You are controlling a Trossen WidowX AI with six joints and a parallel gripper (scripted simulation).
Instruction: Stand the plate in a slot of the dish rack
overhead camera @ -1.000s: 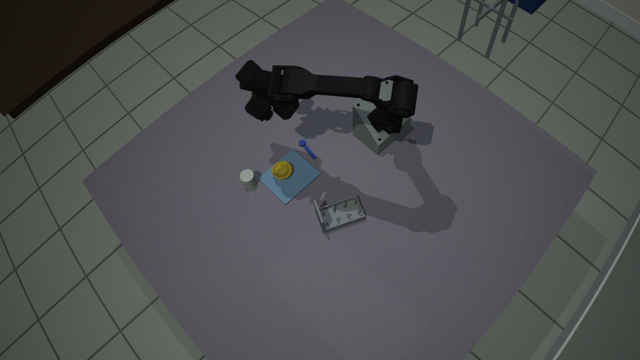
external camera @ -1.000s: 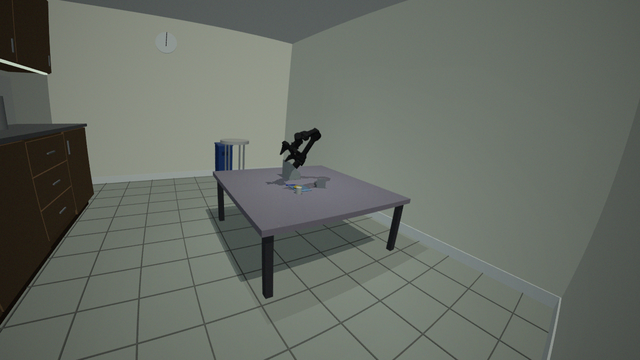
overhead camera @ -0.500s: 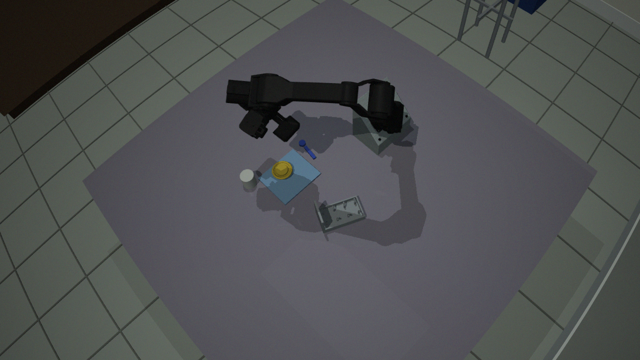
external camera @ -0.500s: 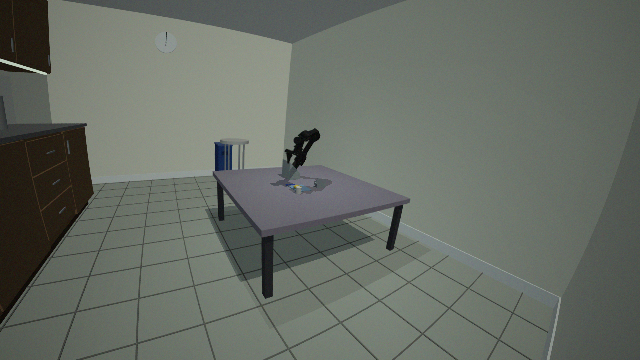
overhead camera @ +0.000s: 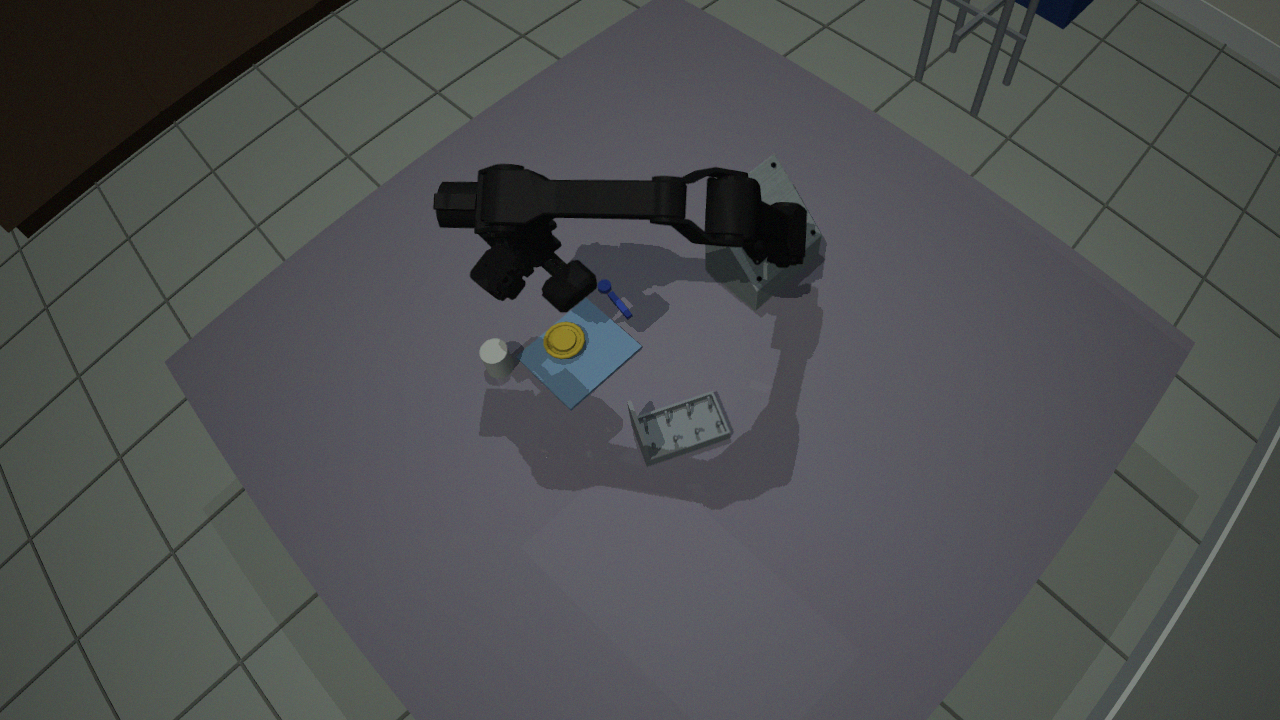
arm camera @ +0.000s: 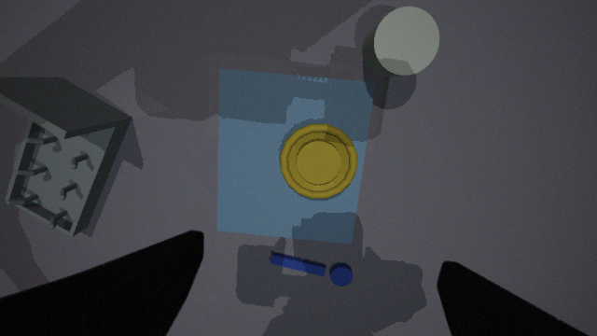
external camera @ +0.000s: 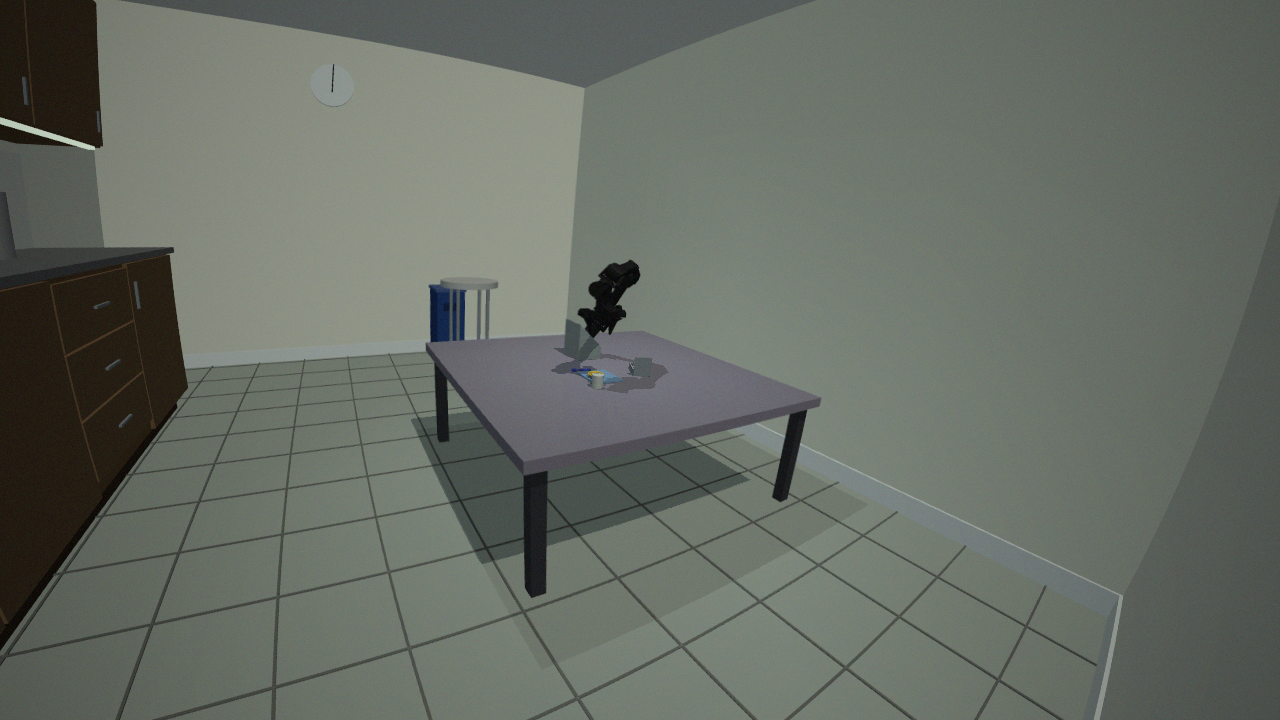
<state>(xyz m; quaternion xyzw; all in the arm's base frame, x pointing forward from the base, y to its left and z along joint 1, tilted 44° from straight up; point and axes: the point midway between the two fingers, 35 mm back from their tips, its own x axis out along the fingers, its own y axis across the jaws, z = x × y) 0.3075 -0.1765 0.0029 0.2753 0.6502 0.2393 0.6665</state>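
My gripper tip is now 10 mm past the yellow plate and 160 mm above it. The rest, counted from my gripper tip: light blue mat: 10 mm behind, 20 mm to the left, 180 mm below; then blue spoon: 120 mm behind, 10 mm to the right, 180 mm below; then white cup: 90 mm ahead, 50 mm to the right, 160 mm below.
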